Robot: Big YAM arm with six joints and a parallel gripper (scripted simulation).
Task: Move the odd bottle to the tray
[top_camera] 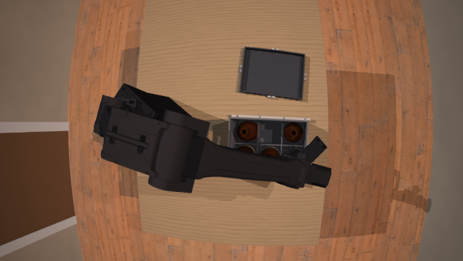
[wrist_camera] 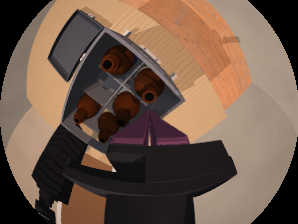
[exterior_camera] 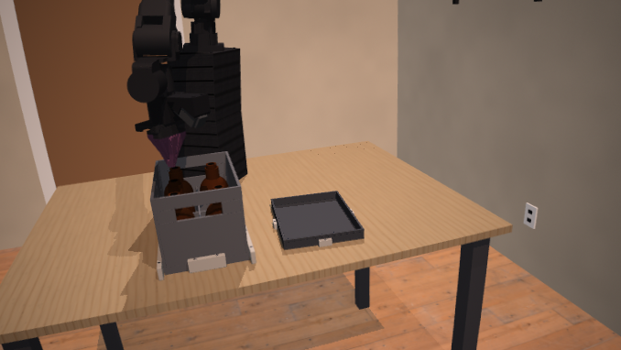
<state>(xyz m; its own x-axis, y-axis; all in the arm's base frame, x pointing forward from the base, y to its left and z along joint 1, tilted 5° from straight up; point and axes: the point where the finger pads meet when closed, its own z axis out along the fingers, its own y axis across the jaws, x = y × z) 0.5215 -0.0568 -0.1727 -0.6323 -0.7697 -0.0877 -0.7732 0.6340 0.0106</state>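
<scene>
The grey crate lies 15 cm below my hand, 10 cm behind it and 3 cm to the left of it. The rest, counted from my hand: dark tray (31 cm to the left, 22 cm below, 12 cm behind).
</scene>
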